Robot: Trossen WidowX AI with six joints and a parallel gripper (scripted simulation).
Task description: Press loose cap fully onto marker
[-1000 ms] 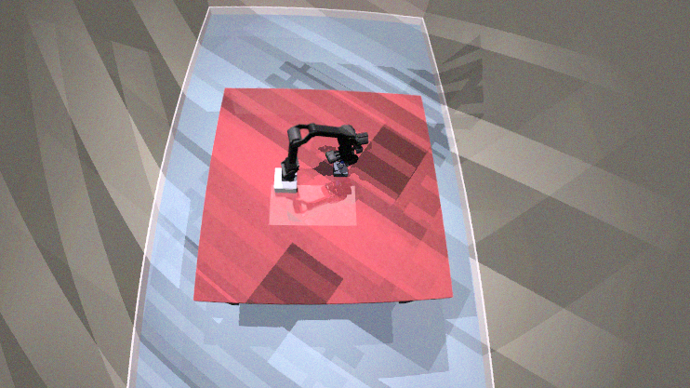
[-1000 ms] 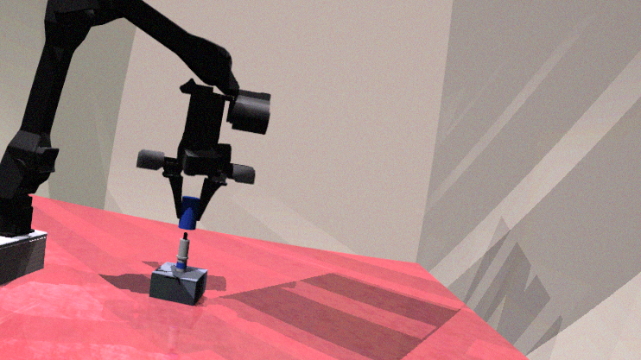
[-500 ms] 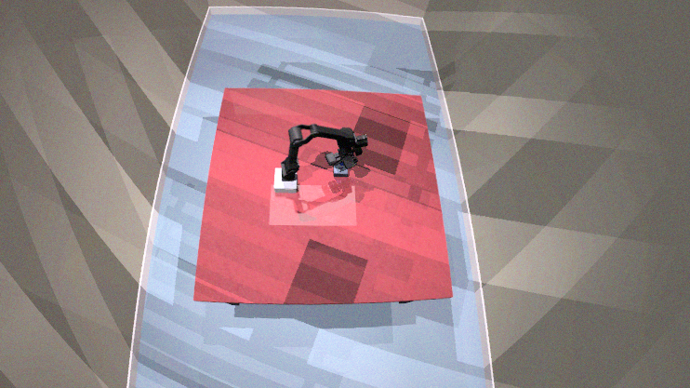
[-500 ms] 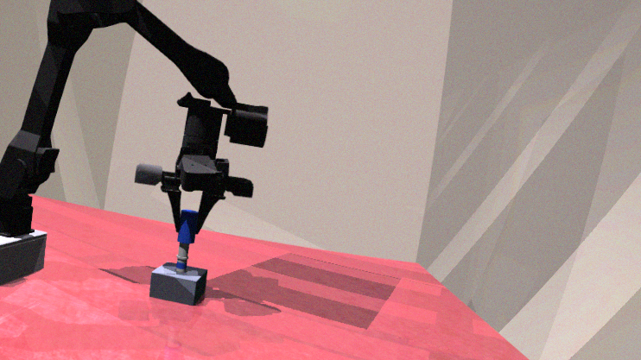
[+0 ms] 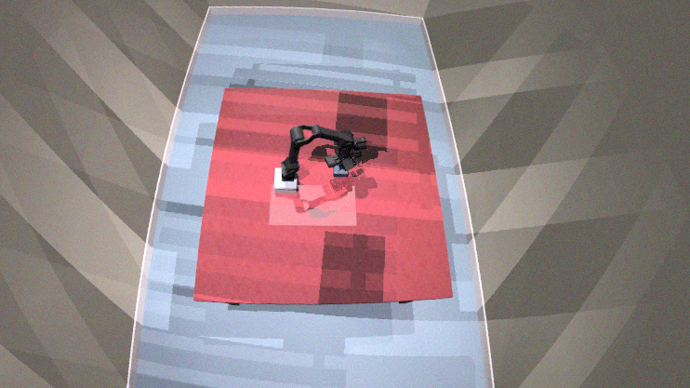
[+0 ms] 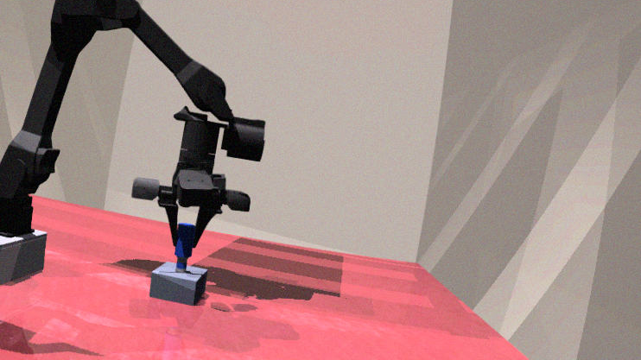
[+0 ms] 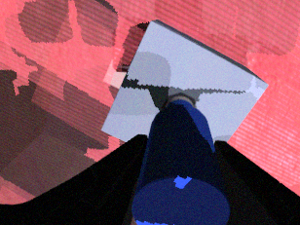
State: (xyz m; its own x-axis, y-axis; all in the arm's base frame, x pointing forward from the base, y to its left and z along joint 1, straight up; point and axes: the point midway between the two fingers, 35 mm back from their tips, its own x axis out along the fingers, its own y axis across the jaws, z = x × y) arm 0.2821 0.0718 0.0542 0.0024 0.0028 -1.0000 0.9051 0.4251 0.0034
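Now: the blue cap 10 mm above my gripper tip. Round my gripper tip: holder block: 60 mm below.
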